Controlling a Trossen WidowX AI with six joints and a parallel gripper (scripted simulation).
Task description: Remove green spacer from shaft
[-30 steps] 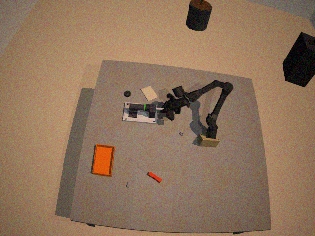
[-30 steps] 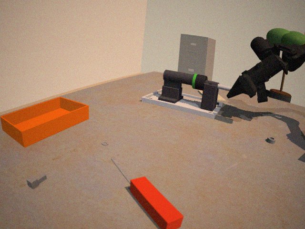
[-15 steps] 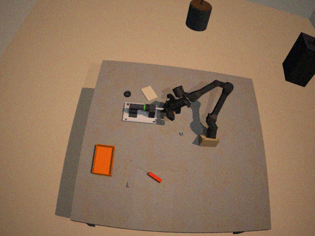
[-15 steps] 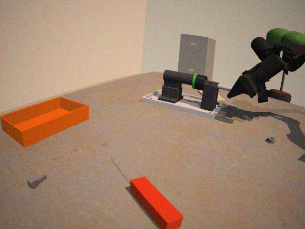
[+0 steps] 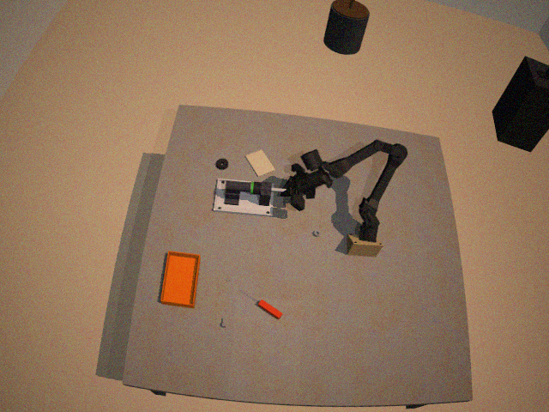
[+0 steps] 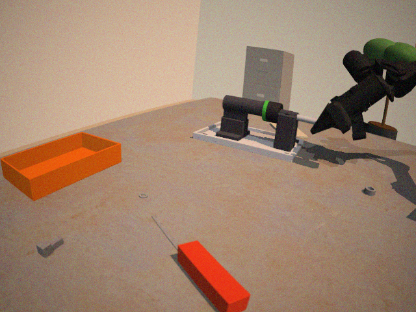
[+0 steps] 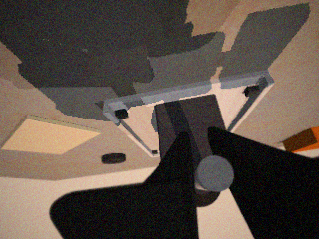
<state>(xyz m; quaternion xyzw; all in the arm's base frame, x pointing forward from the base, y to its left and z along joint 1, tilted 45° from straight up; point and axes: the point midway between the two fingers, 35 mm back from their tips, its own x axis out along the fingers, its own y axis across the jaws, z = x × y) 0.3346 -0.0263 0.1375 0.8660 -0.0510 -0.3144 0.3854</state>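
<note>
The grey shaft is 40 mm ahead of my gripper tip, 10 mm to the left of it and 20 mm above it. Also, from my gripper tip: beige card (110 mm ahead, 170 mm to the right, 50 mm below); then dark sleeve (90 mm ahead, 10 mm to the left, 20 mm above); then green spacer (110 mm ahead, 20 mm to the left, 20 mm above).
</note>
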